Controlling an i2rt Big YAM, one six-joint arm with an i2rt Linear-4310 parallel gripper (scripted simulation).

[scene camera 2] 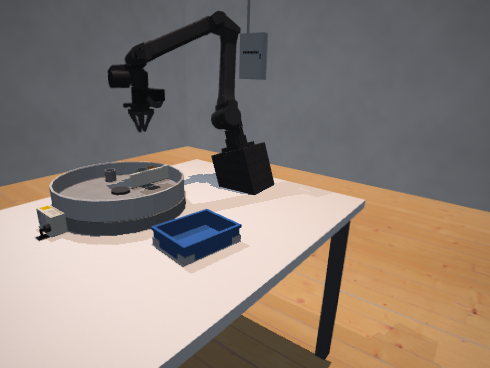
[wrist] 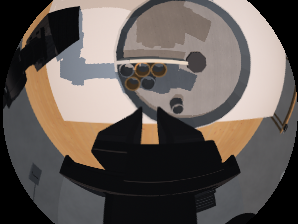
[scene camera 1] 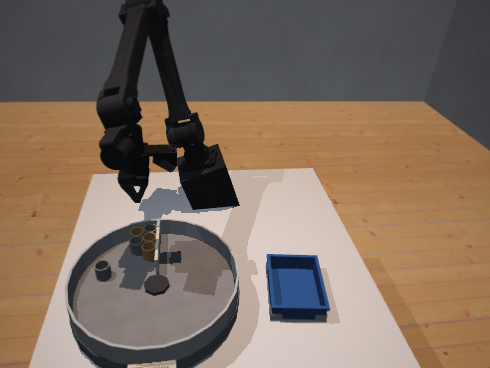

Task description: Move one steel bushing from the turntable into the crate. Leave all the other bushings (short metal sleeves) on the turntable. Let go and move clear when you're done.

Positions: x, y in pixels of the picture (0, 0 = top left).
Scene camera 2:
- blue crate: 188, 238
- grey round turntable: 95, 189
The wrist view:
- my gripper: 149, 111
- grey round turntable: 208, 44
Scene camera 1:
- my gripper: 137, 200
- blue crate: 296, 288
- grey round turntable: 136, 306
